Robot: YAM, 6 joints.
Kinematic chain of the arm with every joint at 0, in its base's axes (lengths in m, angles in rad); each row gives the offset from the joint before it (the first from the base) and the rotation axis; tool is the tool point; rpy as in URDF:
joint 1: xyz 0 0 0.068 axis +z
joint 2: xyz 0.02 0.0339 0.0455 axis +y
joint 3: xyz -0.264 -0.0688 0 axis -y
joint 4: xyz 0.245 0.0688 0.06 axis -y
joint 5: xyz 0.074 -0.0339 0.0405 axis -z
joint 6: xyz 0.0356 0 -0.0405 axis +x
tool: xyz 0 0 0 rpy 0 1.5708 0
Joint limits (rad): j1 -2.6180..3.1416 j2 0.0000..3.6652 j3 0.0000..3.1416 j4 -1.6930..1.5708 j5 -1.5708..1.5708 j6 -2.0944..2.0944
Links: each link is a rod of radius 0.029 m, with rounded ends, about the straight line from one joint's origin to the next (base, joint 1, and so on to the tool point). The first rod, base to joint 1, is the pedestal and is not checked.
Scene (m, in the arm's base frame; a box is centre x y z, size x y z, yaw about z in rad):
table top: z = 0
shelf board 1: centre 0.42 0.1 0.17 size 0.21 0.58 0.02 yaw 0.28
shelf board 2: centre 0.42 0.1 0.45 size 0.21 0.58 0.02 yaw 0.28
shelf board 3: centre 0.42 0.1 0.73 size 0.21 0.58 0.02 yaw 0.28
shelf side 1: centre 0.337 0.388 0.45 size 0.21 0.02 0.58 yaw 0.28
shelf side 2: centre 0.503 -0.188 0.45 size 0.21 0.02 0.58 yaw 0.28
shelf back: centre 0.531 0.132 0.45 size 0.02 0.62 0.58 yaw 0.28
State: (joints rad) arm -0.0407 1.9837 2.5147 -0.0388 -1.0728 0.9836
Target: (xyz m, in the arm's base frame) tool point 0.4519 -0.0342 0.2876
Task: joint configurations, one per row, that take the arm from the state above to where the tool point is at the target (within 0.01 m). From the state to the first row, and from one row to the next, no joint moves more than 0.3 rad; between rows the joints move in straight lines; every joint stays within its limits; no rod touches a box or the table.
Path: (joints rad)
1: -0.1272 1.7293 2.2730 -0.1963 -1.1346 0.9836
2: -0.2138 1.4750 2.0314 -0.3538 -1.1965 0.9836
3: -0.2922 1.4357 1.7882 -0.4645 -1.1875 0.9836
4: -0.3706 1.3964 1.5451 -0.5752 -1.1786 0.9836
5: -0.4491 1.3571 1.3019 -0.6859 -1.1696 0.9836
6: -0.5275 1.3178 1.0588 -0.7966 -1.1607 0.9836
7: -0.4006 1.5450 1.2773 -0.6562 -1.1520 0.9836
8: -0.2737 1.7723 1.4958 -0.5158 -1.1433 0.9836
9: -0.1468 1.9995 1.7143 -0.3754 -1.1347 0.9836

